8 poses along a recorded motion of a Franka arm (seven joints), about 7.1 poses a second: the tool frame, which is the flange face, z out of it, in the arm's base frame.
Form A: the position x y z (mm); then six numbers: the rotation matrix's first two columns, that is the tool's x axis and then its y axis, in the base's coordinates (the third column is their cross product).
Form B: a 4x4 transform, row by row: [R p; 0 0 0 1], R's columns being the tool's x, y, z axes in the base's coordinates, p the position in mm. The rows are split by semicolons. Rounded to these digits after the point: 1 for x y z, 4 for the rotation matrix.
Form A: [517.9, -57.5, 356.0, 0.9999, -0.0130, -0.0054, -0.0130, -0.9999, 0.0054]
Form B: 0.9999, -0.0130, -0.0055, 517.9; -0.0130, -0.9999, -0.0053, -57.5; -0.0054, 0.0054, -1.0000, 356.0; 0, 0, 0, 1
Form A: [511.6, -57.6, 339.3, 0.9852, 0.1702, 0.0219, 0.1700, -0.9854, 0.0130]
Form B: 0.9852, 0.1700, 0.0238, 511.6; 0.1702, -0.9854, -0.0091, -57.6; 0.0219, 0.0130, -0.9998, 339.3; 0, 0, 0, 1
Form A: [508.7, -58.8, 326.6, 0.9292, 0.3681, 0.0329, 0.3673, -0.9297, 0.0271]
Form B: 0.9292, 0.3673, 0.0406, 508.7; 0.3681, -0.9297, -0.0131, -58.8; 0.0329, 0.0271, -0.9991, 326.6; 0, 0, 0, 1
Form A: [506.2, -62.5, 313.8, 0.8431, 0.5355, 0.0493, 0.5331, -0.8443, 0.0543]
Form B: 0.8431, 0.5331, 0.0707, 506.2; 0.5355, -0.8443, -0.0195, -62.5; 0.0493, 0.0543, -0.9973, 313.8; 0, 0, 0, 1
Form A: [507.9, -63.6, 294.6, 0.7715, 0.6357, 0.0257, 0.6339, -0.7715, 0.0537]
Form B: 0.7715, 0.6339, 0.0540, 507.9; 0.6357, -0.7715, -0.0251, -63.6; 0.0257, 0.0537, -0.9982, 294.6; 0, 0, 0, 1
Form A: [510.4, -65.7, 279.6, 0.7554, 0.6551, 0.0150, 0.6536, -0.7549, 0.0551]
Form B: 0.7554, 0.6536, 0.0474, 510.4; 0.6551, -0.7549, -0.0318, -65.7; 0.0150, 0.0551, -0.9984, 279.6; 0, 0, 0, 1
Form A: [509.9, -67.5, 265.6, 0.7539, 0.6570, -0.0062, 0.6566, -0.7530, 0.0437]
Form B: 0.7539, 0.6566, 0.0240, 509.9; 0.6570, -0.7530, -0.0370, -67.5; -0.0062, 0.0437, -0.9991, 265.6; 0, 0, 0, 1
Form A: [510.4, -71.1, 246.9, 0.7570, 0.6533, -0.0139, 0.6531, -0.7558, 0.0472]
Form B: 0.7570, 0.6531, 0.0203, 510.4; 0.6533, -0.7558, -0.0448, -71.1; -0.0139, 0.0472, -0.9988, 246.9; 0, 0, 0, 1
